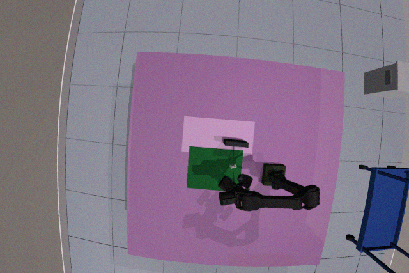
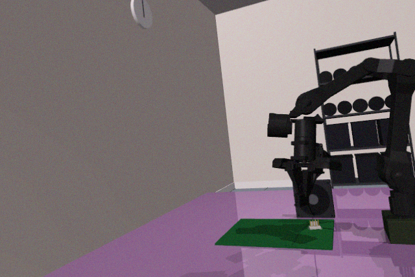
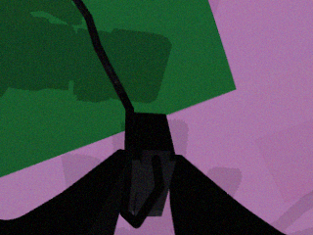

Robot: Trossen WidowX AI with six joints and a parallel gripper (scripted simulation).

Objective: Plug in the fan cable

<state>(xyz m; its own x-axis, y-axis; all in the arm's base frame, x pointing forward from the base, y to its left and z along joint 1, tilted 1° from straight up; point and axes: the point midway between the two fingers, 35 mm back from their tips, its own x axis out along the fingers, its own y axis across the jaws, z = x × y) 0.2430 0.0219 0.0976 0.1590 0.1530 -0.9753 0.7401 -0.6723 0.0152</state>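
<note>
The green board is 80 mm ahead of my gripper tip, 80 mm to the right of it and 130 mm below it. Round my gripper tip: black fan (40 mm behind, 230 mm to the right, 60 mm below); fan plug (10 mm ahead, 10 mm to the left).
</note>
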